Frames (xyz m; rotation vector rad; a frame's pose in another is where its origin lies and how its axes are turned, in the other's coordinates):
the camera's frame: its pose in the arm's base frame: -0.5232 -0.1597 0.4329 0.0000 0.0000 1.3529
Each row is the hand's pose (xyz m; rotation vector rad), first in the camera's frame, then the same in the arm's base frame.
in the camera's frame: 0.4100 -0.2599 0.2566 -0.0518 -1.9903 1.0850
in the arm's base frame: -0.1808 0.1844 0.6895 1.4593 -1.9179 1.8269
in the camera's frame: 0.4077 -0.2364 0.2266 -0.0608 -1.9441 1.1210
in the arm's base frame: -0.2043 0.1873 0.6595 1.4244 -1.8926 1.8878
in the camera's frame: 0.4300 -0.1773 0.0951 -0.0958 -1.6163 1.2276
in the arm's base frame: -0.2571 0.2218 0.5280 1.1661 -1.6430 2.1722
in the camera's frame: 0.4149 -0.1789 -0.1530 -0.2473 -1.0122 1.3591
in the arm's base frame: -0.2588 0.2067 0.2799 0.5632 -1.2061 2.5420
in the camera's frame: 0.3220 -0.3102 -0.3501 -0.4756 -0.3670 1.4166
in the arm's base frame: -0.1507 0.0876 0.0828 -0.1824 -0.7546 2.7129
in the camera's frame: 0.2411 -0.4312 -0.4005 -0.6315 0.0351 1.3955
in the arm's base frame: -0.0501 -0.0175 0.0324 -0.6626 -0.4740 2.6859
